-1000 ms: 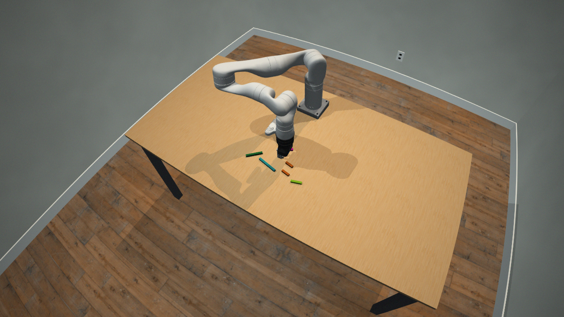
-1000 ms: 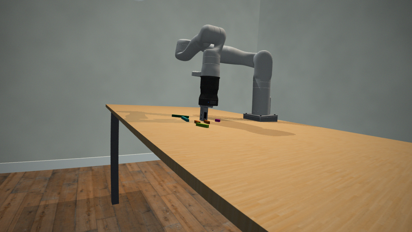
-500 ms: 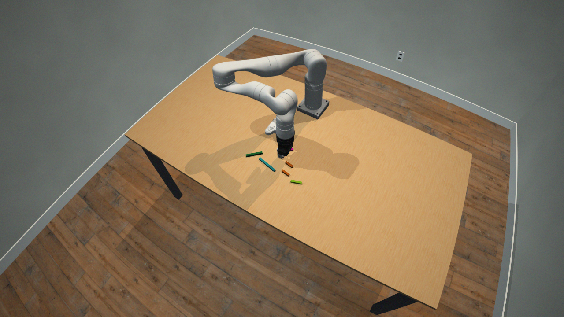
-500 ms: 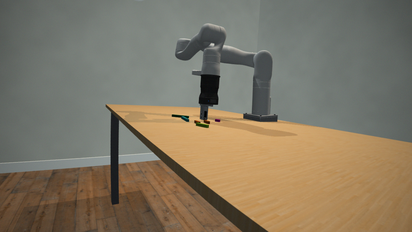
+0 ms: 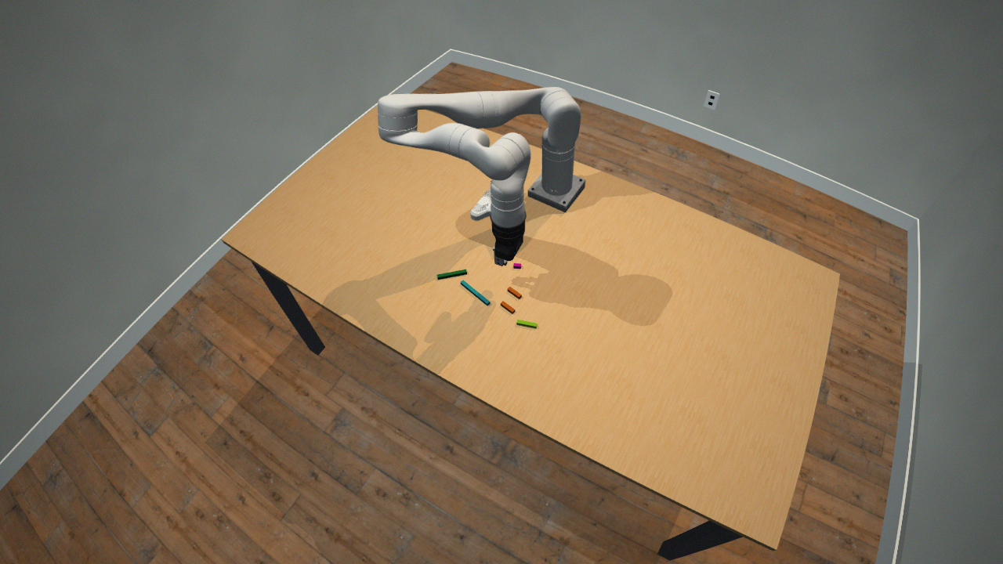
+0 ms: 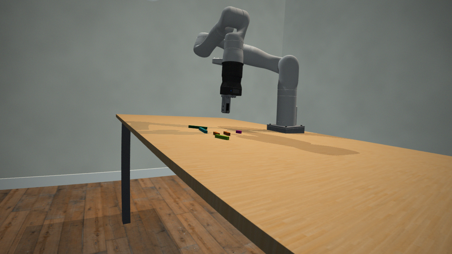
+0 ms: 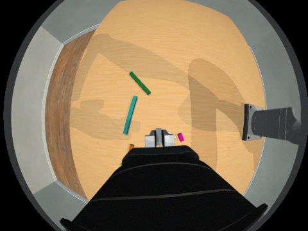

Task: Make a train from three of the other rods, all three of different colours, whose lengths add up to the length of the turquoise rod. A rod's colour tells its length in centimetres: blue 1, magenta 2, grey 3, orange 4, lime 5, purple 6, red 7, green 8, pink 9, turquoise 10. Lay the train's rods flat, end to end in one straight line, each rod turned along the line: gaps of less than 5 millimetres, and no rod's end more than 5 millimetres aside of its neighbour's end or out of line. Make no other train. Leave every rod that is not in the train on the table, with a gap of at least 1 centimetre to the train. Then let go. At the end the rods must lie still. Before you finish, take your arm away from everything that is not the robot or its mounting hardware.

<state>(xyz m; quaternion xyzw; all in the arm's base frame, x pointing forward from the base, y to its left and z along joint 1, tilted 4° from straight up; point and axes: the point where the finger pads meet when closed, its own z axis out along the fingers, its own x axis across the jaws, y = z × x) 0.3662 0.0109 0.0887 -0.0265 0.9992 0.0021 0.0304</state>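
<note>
The magenta rod lies 60 mm behind my hand, 20 mm to the left of it and 90 mm below it. The rest, counted from my hand: green rod (50 mm ahead, 120 mm to the right, 90 mm below); grey rod (20 mm below); turquoise rod (70 mm ahead, 40 mm to the right, 90 mm below).
</note>
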